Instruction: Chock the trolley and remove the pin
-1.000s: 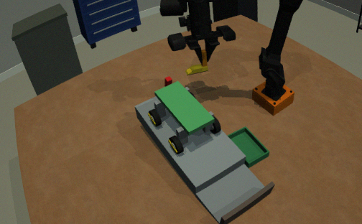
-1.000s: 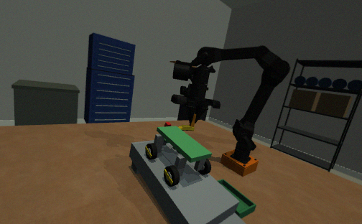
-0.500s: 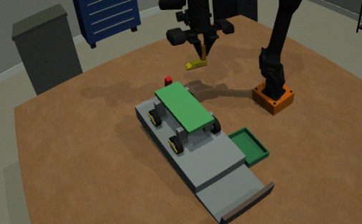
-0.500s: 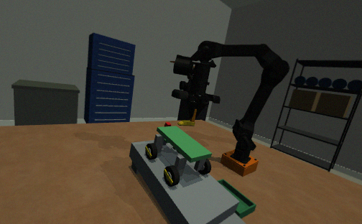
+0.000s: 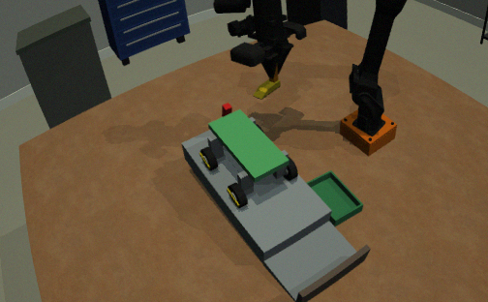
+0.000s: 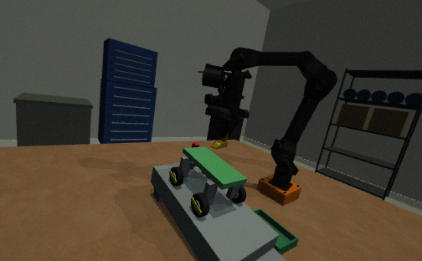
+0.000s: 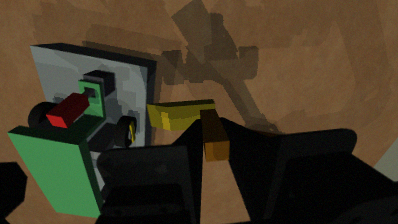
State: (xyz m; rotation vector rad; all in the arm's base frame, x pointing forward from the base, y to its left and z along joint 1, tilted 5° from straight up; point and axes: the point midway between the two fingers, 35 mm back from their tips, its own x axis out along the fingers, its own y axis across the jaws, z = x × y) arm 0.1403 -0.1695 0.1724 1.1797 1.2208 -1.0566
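Right now the yellow chock is 2 cm ahead of my gripper tip and 1 cm below it. From my gripper tip the other things lie so: red-headed stop pin 13 cm ahead, 4 cm below, 1 cm to the right; then trolley 17 cm ahead, 10 cm to the left, 6 cm below; then grey ramp 17 cm ahead, 13 cm below, 10 cm to the left.
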